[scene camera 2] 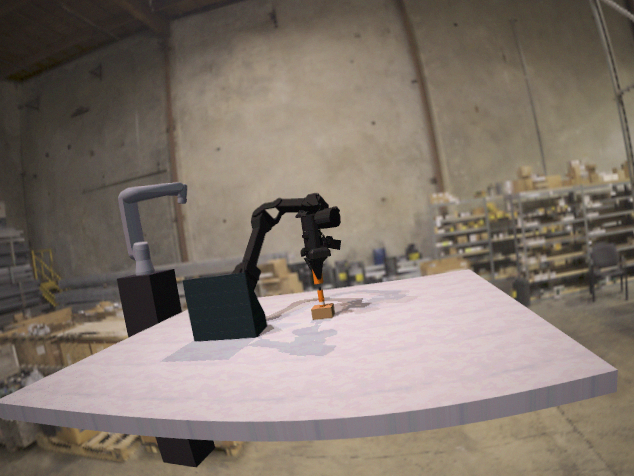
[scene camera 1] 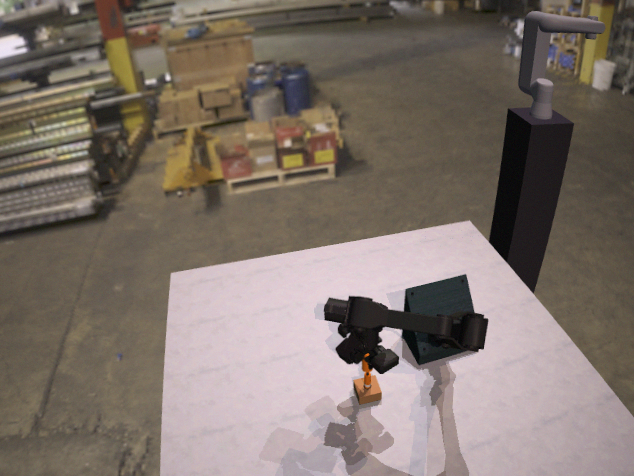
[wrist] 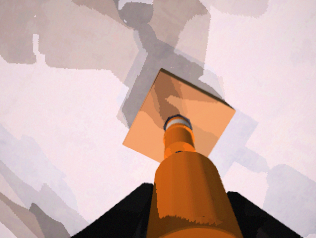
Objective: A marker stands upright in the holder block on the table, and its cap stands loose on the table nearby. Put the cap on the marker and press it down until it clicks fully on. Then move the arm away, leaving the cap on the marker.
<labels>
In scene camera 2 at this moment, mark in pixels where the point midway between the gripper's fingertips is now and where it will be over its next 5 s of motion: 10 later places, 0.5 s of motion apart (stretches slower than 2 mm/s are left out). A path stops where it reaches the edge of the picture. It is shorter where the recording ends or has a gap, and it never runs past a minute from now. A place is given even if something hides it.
The gripper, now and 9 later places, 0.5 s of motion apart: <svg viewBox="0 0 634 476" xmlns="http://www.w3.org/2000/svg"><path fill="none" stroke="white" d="M318 278L319 284L320 291L319 290L317 273L318 276L318 281L319 283L316 259L315 258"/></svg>
</labels>
